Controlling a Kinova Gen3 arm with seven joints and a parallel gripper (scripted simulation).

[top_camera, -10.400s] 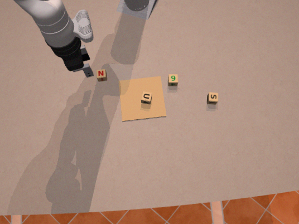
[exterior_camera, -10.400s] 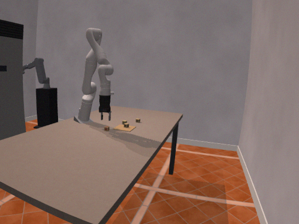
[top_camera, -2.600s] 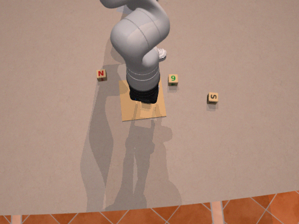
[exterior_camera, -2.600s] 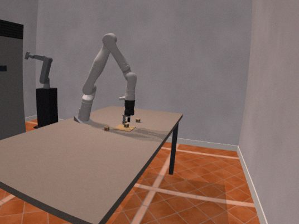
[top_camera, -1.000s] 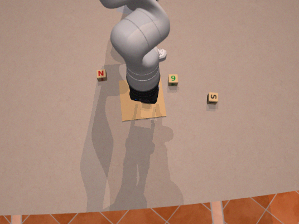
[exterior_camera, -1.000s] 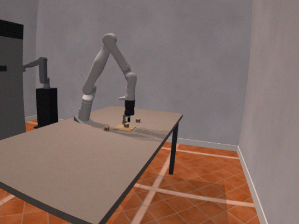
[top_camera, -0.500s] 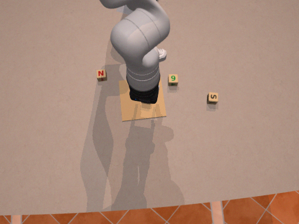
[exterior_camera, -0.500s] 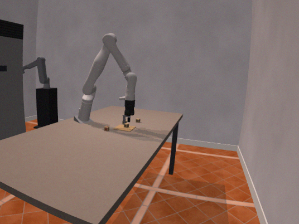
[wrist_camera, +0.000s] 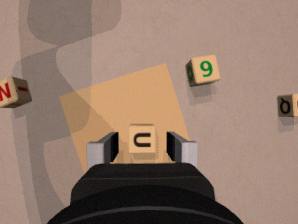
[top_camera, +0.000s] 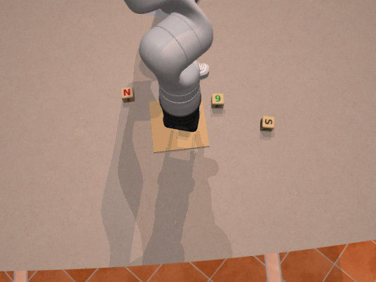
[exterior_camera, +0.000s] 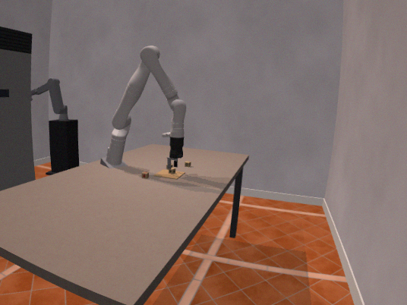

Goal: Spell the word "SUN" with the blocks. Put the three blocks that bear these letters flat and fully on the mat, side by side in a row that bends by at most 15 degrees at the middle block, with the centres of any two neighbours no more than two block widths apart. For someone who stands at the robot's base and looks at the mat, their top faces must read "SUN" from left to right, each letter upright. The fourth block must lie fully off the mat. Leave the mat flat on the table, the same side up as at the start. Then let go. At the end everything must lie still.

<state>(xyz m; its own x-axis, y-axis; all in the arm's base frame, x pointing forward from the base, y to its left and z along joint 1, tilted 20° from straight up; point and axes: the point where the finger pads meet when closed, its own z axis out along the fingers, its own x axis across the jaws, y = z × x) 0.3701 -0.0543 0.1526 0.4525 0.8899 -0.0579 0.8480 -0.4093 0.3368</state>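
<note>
Now: the U block 40 mm below my hand. From my hand the other things lie so: mat (10 mm behind, 10 mm to the right, 50 mm below); then N block (120 mm behind, 120 mm to the right, 40 mm below); then green 9 block (40 mm behind, 100 mm to the left, 40 mm below).
</note>
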